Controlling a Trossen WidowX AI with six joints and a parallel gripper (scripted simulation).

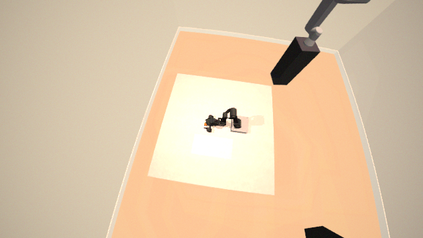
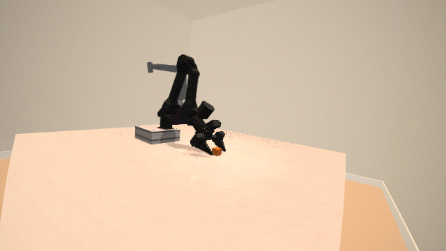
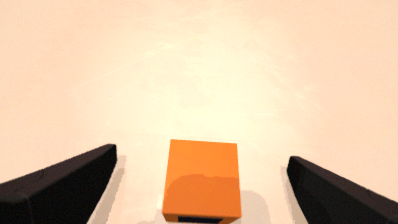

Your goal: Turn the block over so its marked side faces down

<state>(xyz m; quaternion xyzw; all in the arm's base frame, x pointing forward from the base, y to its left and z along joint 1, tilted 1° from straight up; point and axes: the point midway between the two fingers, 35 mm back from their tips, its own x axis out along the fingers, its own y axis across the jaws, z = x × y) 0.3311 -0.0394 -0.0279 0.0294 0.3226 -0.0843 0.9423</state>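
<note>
Now: gripper tip 2 cm past the block and 1 cm to the right of it.
</note>
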